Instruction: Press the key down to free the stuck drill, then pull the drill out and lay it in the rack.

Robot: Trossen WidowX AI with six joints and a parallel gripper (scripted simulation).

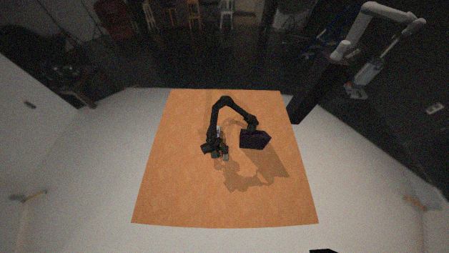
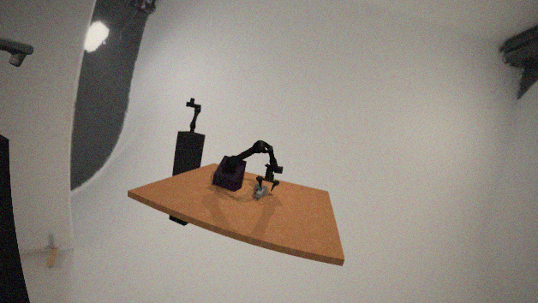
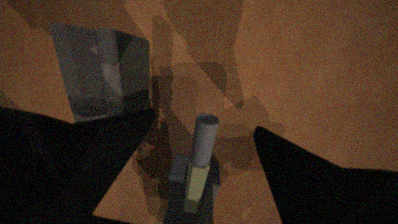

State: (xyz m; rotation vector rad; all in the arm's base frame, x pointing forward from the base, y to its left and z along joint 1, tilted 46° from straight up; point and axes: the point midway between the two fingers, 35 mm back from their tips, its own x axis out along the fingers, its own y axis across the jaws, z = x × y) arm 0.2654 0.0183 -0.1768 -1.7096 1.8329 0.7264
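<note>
The pale cylindrical drill lies 4 cm to the right of my gripper tip and 3 cm above it. Round my gripper tip: grey rack: 8 cm behind, 2 cm to the left.
</note>
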